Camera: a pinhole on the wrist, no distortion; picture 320 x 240 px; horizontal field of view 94.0 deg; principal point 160.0 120.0 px. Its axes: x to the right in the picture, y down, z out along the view. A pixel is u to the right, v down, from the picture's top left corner.
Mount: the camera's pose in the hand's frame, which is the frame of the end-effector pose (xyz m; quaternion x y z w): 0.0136 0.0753 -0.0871 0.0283 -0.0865 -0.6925 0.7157
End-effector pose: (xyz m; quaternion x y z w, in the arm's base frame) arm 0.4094 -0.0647 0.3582 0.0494 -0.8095 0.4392 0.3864
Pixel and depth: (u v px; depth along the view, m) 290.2 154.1 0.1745
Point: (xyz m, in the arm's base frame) 0.3547 -0.1722 0.3855
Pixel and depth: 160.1 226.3 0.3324
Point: 0.0668 -0.1553 0.3251
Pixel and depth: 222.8 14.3 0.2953
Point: 0.4839 -0.2817 0.1648
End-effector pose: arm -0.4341 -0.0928 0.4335 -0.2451 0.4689 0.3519 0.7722
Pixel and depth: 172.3 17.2 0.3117
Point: -0.4595 0.0036 0.7354
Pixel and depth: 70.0 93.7 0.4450
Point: -0.5949 0.3226 0.6825
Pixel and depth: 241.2 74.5 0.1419
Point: -0.4272 -0.0667 0.5010
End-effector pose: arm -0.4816 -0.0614 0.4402 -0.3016 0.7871 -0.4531 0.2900
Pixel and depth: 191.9 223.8 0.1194
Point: -0.5113 -0.1171 0.3512
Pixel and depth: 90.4 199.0 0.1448
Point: -0.5112 -0.0778 0.2629
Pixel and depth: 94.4 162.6 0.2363
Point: -0.4418 -0.0879 0.1932
